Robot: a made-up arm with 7 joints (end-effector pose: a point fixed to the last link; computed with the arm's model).
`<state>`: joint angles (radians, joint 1 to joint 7).
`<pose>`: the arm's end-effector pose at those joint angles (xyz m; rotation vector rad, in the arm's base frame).
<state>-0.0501 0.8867 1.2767 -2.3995 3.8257 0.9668 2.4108</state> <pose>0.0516 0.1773 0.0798 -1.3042 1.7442 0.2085</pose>
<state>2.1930 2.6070 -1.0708 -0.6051 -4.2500 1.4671 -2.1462</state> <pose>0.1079 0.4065 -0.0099 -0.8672 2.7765 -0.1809</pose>
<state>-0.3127 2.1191 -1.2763 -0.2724 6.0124 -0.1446 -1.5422</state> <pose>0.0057 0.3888 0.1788 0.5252 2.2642 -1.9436</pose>
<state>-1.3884 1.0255 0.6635 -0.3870 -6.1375 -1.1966 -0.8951</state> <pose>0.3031 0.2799 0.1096 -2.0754 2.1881 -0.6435</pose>
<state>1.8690 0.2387 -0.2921 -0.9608 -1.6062 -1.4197 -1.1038</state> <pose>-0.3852 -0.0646 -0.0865 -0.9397 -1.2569 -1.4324</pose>
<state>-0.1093 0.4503 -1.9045 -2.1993 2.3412 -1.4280 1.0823</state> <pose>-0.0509 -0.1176 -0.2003 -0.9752 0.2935 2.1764</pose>
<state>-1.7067 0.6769 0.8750 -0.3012 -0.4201 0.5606 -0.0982</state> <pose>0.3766 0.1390 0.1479 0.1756 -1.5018 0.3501</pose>
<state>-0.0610 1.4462 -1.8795 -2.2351 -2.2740 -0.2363 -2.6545</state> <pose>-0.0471 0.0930 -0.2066 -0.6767 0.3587 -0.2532</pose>
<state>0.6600 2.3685 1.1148 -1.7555 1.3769 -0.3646 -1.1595</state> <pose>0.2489 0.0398 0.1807 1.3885 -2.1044 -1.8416</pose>
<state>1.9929 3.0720 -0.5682 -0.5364 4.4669 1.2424 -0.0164</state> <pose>0.2825 0.2834 -0.1376 -0.1310 0.0540 1.0806</pose>
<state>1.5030 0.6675 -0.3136 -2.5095 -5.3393 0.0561 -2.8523</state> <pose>-0.0744 0.0316 -0.1611 0.7501 -0.7503 -2.1026</pose>
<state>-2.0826 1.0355 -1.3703 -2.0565 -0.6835 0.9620 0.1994</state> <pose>0.1965 -0.1196 0.1264 -1.7431 2.1051 1.0165</pose>
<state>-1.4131 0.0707 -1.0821 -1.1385 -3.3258 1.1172 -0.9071</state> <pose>0.2800 -0.2610 -0.0417 -1.8876 -0.0441 -1.2949</pose>
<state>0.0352 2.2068 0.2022 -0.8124 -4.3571 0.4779 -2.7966</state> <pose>0.1570 0.2888 0.2455 1.8980 0.2921 -1.6447</pose>
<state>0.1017 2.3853 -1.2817 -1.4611 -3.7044 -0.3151 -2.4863</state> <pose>0.0563 0.3428 0.0424 1.2256 0.5852 -1.4414</pose>
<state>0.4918 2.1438 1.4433 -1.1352 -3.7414 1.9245 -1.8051</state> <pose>0.1476 0.1854 0.3038 0.1269 -0.9714 -2.2097</pose>
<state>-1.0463 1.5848 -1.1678 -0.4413 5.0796 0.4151 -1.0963</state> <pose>0.2033 0.3703 0.0527 -1.5870 -2.1325 1.6092</pose>
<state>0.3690 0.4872 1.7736 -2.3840 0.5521 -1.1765 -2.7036</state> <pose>-0.0581 0.1947 0.0193 -2.1164 -0.9608 -0.5987</pose>
